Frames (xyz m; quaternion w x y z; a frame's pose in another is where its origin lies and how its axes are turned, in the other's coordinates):
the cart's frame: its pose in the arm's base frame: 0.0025 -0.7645 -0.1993 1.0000 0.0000 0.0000 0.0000
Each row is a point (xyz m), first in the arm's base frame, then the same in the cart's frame.
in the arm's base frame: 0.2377 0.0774 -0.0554
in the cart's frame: 0.2352 0.8419 0.1439
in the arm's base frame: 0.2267 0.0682 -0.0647
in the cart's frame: 0.2242 0.8327 0.1346
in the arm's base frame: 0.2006 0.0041 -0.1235
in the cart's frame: 0.1981 0.7686 0.0758
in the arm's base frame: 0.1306 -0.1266 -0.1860
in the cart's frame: 0.1281 0.6379 0.0133
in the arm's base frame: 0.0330 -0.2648 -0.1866
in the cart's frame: 0.0305 0.4997 0.0127
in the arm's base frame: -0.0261 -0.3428 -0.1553
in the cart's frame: -0.0286 0.4217 0.0440
